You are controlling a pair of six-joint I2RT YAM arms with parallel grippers.
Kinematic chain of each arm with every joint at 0, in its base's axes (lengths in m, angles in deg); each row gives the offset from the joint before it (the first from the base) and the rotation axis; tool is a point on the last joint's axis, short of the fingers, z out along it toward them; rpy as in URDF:
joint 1: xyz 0 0 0.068 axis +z
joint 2: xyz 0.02 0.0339 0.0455 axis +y
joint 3: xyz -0.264 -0.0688 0 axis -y
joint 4: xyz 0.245 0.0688 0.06 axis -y
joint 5: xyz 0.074 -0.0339 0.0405 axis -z
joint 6: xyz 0.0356 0 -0.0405 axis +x
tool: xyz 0 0 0 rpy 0 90 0
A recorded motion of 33 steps. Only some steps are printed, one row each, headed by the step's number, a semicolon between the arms.
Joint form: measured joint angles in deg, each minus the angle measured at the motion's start. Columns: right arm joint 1, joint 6, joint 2, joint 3, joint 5, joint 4; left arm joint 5, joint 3, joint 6, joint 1, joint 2, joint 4.
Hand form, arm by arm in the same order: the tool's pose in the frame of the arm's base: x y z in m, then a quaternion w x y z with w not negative. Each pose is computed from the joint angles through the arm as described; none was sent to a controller.
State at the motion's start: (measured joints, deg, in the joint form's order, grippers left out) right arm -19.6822 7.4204 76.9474 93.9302 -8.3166 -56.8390; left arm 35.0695 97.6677 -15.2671 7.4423 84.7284 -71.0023
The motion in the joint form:
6: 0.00 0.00 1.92 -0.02 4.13 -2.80; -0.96 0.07 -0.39 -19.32 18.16 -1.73
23: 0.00 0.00 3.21 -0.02 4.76 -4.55; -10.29 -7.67 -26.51 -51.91 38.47 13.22
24: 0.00 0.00 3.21 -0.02 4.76 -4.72; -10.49 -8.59 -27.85 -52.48 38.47 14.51
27: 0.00 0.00 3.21 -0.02 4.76 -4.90; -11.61 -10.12 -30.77 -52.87 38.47 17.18
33: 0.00 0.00 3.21 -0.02 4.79 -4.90; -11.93 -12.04 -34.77 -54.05 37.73 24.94
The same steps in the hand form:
6: 0.2532 -0.0878 0.4172 0.38707 0.20231 0.89955 -0.00769; 0.3384 -0.0916 0.3074 0.02860 -0.00041 0.95119 -0.30728
23: 0.2572 -0.0897 0.4092 0.36218 0.20748 0.90867 -0.00980; 0.2754 -0.2913 0.1442 0.15277 -0.02109 -0.97645 0.15087
24: 0.2570 -0.0896 0.4090 0.36081 0.20765 0.90918 -0.00964; 0.2721 -0.2934 0.1403 0.15182 -0.01524 -0.97695 0.14928
27: 0.2568 -0.0895 0.4088 0.35935 0.20782 0.90972 -0.00946; 0.2703 -0.2946 0.1337 0.14243 0.00427 -0.97910 0.14513
33: 0.2567 -0.0895 0.4088 0.35933 0.20792 0.90970 -0.00971; 0.2694 -0.3053 0.1315 0.10913 0.01683 -0.97773 0.17846

